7 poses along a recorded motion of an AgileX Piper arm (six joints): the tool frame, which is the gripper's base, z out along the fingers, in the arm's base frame.
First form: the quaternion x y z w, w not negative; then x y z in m.
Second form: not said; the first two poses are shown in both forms.
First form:
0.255 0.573 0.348 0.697 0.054 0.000 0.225
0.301 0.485 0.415 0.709 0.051 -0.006 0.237
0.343 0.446 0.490 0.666 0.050 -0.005 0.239
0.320 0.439 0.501 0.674 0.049 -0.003 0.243
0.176 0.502 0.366 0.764 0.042 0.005 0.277
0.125 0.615 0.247 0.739 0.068 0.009 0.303
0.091 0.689 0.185 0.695 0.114 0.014 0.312
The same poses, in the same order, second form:
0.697 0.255 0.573 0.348 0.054 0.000 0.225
0.709 0.301 0.485 0.415 0.051 -0.006 0.237
0.666 0.343 0.446 0.490 0.050 -0.005 0.239
0.674 0.320 0.439 0.501 0.049 -0.003 0.243
0.764 0.176 0.502 0.366 0.042 0.005 0.277
0.739 0.125 0.615 0.247 0.068 0.009 0.303
0.695 0.091 0.689 0.185 0.114 0.014 0.312

